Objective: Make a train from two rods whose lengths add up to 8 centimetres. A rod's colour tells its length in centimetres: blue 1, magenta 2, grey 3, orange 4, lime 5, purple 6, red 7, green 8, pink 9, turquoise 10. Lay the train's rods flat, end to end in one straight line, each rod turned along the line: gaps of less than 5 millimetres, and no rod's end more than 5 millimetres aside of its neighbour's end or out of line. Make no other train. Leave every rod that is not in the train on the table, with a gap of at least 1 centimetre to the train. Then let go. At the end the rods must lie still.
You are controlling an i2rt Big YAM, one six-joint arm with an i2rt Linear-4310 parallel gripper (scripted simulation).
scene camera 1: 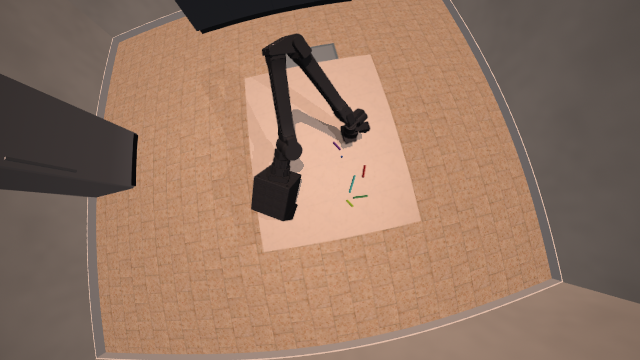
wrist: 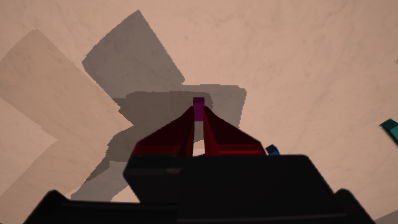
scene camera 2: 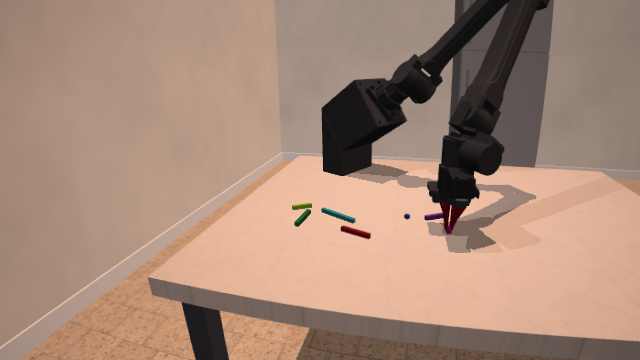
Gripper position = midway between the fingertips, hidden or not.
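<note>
The gripper (scene camera 2: 448,229) can be seen here, and the wrist view shows the gripper (wrist: 198,111) as well.
</note>
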